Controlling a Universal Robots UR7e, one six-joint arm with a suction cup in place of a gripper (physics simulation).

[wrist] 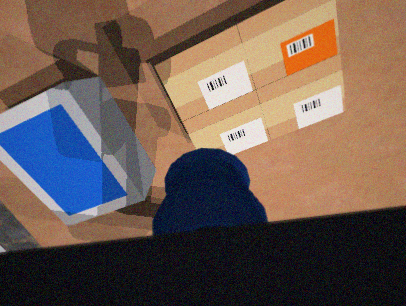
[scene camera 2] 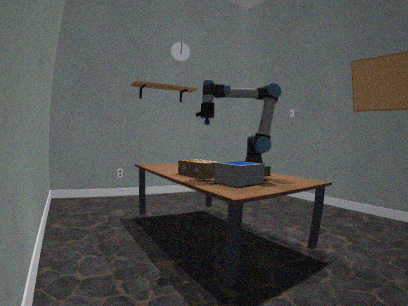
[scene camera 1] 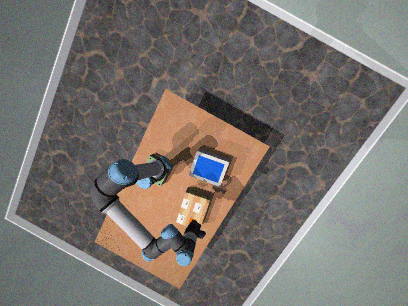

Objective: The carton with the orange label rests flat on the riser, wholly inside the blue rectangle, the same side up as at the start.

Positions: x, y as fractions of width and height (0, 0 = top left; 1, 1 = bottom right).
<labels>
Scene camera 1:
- grey riser with blue rectangle: 0.51, 0.54, on the table
</labels>
